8 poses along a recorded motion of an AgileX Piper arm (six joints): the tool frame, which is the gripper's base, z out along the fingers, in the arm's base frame.
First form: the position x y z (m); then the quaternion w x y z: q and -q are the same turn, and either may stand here.
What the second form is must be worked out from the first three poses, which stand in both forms.
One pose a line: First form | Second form
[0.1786 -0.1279 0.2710 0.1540 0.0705 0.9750 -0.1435] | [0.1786 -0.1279 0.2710 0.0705 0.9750 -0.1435 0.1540]
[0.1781 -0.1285 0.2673 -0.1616 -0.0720 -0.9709 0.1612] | [0.1781 -0.1285 0.2673 0.0720 0.9709 -0.1612 0.1616]
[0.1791 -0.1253 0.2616 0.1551 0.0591 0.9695 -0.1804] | [0.1791 -0.1253 0.2616 0.0591 0.9695 -0.1804 0.1551]
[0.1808 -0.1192 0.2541 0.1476 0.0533 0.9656 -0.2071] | [0.1808 -0.1192 0.2541 0.0533 0.9656 -0.2071 0.1476]
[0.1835 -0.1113 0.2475 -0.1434 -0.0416 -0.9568 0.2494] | [0.1835 -0.1113 0.2475 0.0416 0.9568 -0.2494 0.1434]
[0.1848 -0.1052 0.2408 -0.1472 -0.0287 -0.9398 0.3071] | [0.1848 -0.1052 0.2408 0.0287 0.9398 -0.3071 0.1472]
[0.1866 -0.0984 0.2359 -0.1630 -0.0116 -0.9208 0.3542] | [0.1866 -0.0984 0.2359 0.0116 0.9208 -0.3542 0.1630]
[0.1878 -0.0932 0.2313 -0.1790 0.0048 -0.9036 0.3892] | [0.1878 -0.0932 0.2313 -0.0048 0.9036 -0.3892 0.1790]
